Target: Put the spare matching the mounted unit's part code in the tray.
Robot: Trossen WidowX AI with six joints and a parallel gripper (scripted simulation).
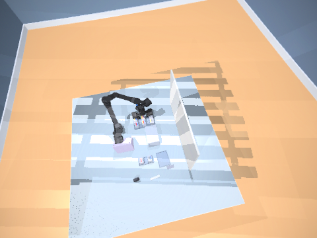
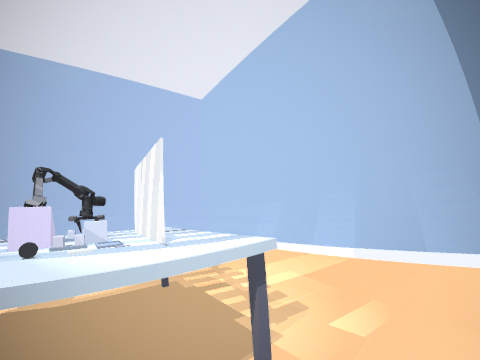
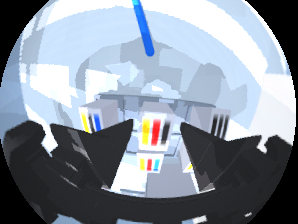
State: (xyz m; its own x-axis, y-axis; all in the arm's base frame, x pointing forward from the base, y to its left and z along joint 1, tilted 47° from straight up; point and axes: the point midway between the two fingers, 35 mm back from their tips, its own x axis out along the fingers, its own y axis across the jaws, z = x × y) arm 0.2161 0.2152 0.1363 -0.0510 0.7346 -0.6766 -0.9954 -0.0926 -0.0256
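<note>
Right now my gripper tip is 1 cm below the spare. Also, from my gripper tip: grey tray: 13 cm ahead, 41 cm to the right, 3 cm below; then blue marker pen: 5 cm behind, 15 cm to the left, 3 cm below; then white upright panel: 31 cm ahead, 19 cm to the right, 19 cm above.
</note>
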